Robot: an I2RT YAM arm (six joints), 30 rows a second.
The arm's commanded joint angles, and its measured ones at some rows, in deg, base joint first. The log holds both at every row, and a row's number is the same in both.
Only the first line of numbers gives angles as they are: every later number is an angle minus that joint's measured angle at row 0.
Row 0, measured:
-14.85, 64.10, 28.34, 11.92, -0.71, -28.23
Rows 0 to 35, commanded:
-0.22, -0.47, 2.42, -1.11, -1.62, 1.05
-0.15, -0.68, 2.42, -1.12, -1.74, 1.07
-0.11, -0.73, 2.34, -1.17, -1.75, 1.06
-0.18, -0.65, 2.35, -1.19, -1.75, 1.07
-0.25, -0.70, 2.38, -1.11, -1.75, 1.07
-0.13, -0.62, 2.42, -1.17, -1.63, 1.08
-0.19, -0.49, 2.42, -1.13, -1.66, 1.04
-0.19, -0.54, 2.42, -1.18, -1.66, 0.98
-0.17, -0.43, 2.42, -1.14, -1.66, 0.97
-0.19, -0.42, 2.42, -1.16, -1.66, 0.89
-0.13, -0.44, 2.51, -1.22, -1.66, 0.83
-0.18, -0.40, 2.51, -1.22, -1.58, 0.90
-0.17, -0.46, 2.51, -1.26, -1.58, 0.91
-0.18, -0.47, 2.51, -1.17, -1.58, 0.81
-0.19, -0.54, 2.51, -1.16, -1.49, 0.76
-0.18, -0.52, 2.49, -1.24, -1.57, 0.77
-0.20, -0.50, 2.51, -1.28, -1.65, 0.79
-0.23, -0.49, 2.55, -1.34, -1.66, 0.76
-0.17, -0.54, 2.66, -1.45, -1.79, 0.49
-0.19, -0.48, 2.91, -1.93, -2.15, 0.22
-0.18, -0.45, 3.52, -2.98, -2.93, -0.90
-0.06, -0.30, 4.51, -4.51, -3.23, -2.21
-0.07, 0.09, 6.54, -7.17, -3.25, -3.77
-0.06, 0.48, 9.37, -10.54, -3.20, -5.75
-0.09, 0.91, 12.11, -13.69, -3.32, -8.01
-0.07, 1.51, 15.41, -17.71, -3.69, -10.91
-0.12, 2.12, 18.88, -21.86, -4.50, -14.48
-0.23, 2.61, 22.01, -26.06, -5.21, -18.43
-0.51, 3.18, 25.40, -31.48, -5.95, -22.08
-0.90, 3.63, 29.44, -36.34, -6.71, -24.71
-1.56, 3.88, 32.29, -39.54, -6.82, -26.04
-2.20, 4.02, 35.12, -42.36, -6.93, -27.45
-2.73, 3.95, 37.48, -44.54, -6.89, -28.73
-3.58, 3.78, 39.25, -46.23, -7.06, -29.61
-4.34, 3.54, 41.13, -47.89, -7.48, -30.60
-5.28, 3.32, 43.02, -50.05, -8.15, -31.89
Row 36, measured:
-3.43, 3.93, 38.71, -37.02, -5.38, -24.43
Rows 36 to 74, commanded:
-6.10, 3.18, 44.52, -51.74, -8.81, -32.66
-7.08, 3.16, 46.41, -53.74, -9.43, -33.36
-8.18, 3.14, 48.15, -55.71, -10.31, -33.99
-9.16, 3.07, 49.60, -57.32, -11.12, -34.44
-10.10, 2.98, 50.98, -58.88, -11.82, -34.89
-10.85, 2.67, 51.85, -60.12, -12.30, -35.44
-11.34, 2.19, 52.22, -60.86, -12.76, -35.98
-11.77, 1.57, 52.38, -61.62, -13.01, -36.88
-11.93, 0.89, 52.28, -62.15, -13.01, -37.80
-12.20, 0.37, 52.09, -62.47, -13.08, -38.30
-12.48, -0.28, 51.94, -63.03, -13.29, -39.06
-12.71, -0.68, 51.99, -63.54, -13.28, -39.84
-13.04, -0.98, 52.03, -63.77, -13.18, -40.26
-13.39, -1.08, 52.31, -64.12, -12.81, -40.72
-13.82, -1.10, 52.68, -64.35, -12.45, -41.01
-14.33, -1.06, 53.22, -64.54, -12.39, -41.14
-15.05, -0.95, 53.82, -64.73, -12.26, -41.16
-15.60, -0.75, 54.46, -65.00, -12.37, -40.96
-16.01, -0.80, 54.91, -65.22, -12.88, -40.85
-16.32, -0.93, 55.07, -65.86, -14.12, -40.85
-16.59, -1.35, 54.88, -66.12, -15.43, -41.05
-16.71, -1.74, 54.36, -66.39, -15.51, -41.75
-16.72, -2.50, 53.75, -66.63, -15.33, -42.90
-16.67, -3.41, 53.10, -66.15, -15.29, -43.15
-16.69, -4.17, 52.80, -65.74, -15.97, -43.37
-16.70, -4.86, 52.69, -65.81, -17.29, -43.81
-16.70, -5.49, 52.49, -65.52, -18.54, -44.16
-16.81, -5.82, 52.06, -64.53, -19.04, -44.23
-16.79, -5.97, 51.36, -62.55, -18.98, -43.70
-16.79, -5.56, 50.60, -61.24, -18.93, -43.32
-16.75, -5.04, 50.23, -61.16, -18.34, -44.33
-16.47, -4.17, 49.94, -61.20, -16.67, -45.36
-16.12, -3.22, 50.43, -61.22, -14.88, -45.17
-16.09, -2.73, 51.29, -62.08, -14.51, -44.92
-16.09, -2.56, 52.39, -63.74, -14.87, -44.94
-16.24, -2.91, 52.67, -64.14, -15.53, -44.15
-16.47, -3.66, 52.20, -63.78, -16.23, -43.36
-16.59, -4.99, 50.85, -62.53, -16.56, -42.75
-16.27, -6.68, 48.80, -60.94, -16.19, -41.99
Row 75, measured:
-16.33, -2.78, 50.38, -61.79, -14.91, -43.27
